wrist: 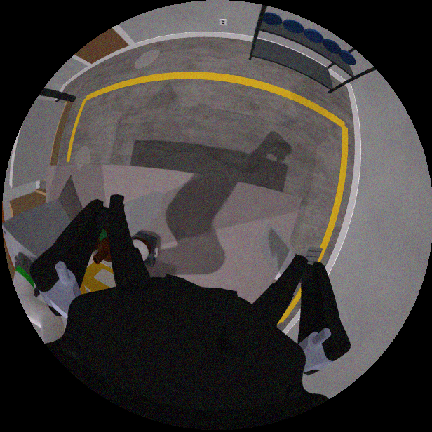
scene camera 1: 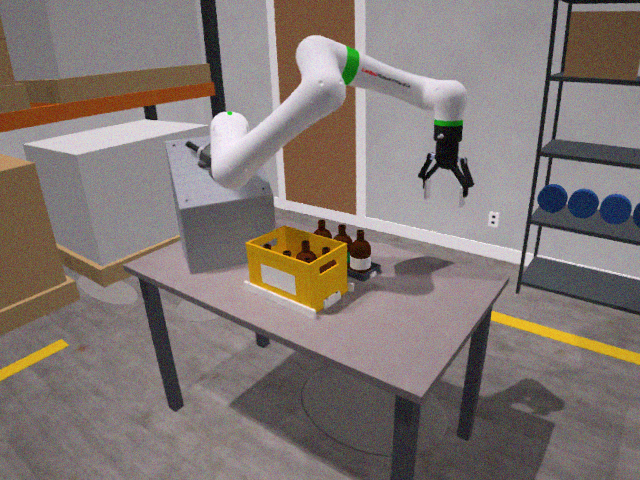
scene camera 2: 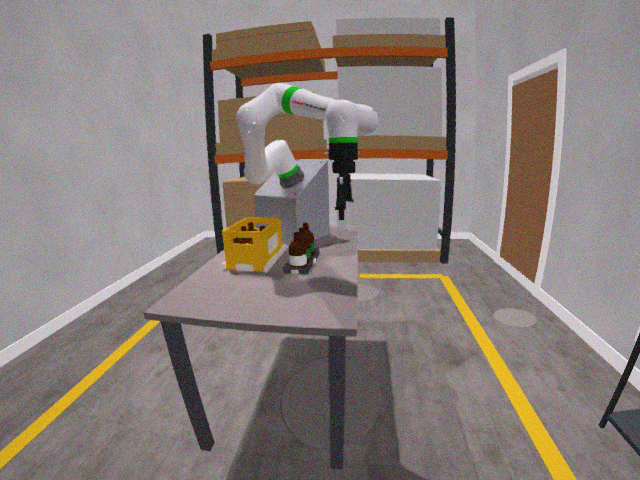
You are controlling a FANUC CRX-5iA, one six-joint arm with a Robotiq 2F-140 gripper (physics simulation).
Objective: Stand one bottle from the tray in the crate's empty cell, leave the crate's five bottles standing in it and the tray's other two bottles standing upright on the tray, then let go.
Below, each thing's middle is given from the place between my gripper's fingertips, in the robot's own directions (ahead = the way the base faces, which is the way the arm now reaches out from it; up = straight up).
The white-label bottle (scene camera 1: 360,250) is 260 mm behind my hand, 160 mm to the right of it and 160 mm below it.
